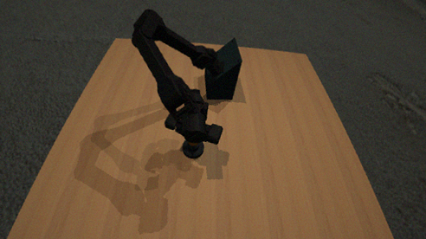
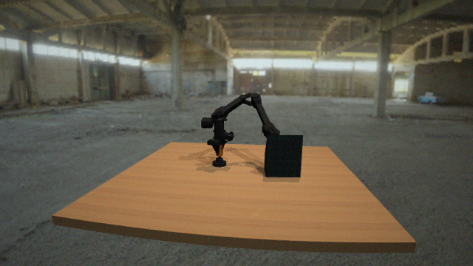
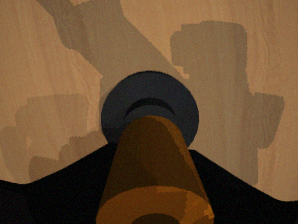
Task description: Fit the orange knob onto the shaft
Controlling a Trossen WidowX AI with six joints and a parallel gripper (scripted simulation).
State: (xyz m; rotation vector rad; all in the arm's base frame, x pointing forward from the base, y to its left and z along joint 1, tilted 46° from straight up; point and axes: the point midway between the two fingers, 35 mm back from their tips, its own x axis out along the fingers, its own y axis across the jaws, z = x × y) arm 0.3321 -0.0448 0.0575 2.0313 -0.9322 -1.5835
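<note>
The orange knob is 20 mm above my gripper tip. From my gripper tip the other things lie so: dark round pedestal: 40 mm below.
</note>
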